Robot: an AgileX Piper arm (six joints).
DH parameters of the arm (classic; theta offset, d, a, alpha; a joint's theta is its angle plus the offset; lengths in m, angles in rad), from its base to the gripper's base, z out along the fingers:
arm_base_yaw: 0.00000 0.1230 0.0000 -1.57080
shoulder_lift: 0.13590 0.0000 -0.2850 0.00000
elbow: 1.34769 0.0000 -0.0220 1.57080
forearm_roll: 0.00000 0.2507 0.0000 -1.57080
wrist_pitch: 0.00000 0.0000 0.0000 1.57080
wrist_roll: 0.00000 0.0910 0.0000 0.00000
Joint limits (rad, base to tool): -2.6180..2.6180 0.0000..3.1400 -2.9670..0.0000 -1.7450..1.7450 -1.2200..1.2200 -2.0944..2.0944
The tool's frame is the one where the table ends.
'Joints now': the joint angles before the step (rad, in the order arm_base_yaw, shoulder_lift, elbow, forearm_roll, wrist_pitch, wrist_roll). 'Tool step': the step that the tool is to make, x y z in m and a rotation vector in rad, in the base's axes. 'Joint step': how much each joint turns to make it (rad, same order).
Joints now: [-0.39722 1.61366 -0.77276 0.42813 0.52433 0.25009]
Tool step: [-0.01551 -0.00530 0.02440 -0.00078 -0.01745 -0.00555]
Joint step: [-0.04778 -0.09832 -0.00001 -0.02248 0.08976 0.00000]
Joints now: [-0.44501 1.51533 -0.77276 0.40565 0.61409 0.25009]
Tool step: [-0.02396 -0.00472 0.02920 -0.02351 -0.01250 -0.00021]
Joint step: [-0.06192 -0.12836 0.00001 -0.04703 0.11469 -0.00004]
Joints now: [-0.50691 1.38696 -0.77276 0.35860 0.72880 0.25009]
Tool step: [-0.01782 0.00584 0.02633 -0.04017 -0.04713 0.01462]
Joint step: [-0.01577 -0.12139 0.00002 -0.02419 0.06439 0.00002]
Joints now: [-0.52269 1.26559 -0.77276 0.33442 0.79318 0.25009]
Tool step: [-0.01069 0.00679 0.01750 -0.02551 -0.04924 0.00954]
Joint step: [-0.00001 -0.08126 -0.00237 -0.00107 0.02988 -0.00002]
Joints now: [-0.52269 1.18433 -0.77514 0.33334 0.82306 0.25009]
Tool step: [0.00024 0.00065 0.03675 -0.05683 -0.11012 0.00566]
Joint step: [-0.00002 -0.05598 -0.08760 0.00416 0.02096 -0.00002]
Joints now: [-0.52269 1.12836 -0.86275 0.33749 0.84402 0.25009]
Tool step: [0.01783 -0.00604 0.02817 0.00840 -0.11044 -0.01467]
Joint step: [0.00002 0.03885 -0.11365 0.06444 -0.01768 -0.00090]
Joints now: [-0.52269 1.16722 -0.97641 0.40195 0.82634 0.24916]
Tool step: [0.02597 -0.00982 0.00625 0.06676 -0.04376 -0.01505]
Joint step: [-0.00002 0.09609 -0.08721 0.08087 -0.01488 -0.00003]
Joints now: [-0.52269 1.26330 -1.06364 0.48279 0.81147 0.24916]
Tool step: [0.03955 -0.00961 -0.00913 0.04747 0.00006 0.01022]
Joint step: [0.03353 0.14737 -0.09461 0.04351 -0.03437 0.00116]
